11 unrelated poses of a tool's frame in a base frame.
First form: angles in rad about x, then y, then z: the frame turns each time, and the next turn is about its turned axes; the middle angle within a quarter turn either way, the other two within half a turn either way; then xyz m.
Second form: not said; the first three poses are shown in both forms.
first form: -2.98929 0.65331 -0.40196 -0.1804 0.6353 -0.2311
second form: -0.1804 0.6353 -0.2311 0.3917 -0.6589 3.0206
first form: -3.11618 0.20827 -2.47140 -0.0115 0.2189 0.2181
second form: -0.0115 0.2189 0.2181 2.4577 0.1467 2.9911
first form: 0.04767 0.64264 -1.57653 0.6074 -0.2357 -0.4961
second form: 0.6074 -0.2357 -0.4961 -1.5754 0.0442 -0.6429
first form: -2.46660 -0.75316 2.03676 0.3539 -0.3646 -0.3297
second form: 0.3539 -0.3646 -0.3297 -1.9238 0.3240 2.2153
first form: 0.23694 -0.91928 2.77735 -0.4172 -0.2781 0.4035
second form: -0.4172 -0.2781 0.4035 2.3984 0.6927 -0.6982
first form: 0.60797 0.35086 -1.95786 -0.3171 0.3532 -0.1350
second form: -0.3171 0.3532 -0.1350 -1.9726 0.4362 -0.5540
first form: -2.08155 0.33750 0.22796 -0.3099 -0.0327 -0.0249
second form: -0.3099 -0.0327 -0.0249 -0.4030 0.0395 -2.0506
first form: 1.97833 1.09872 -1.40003 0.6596 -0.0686 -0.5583
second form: 0.6596 -0.0686 -0.5583 1.4259 1.0061 1.9143
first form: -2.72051 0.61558 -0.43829 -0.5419 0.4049 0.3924
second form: -0.5419 0.4049 0.3924 0.2307 -0.7084 -2.9475
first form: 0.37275 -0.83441 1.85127 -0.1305 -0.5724 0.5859
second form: -0.1305 -0.5724 0.5859 1.7602 -0.1596 -0.8847
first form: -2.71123 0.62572 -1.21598 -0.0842 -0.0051 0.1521
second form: -0.0842 -0.0051 0.1521 1.2191 -0.6140 2.6934
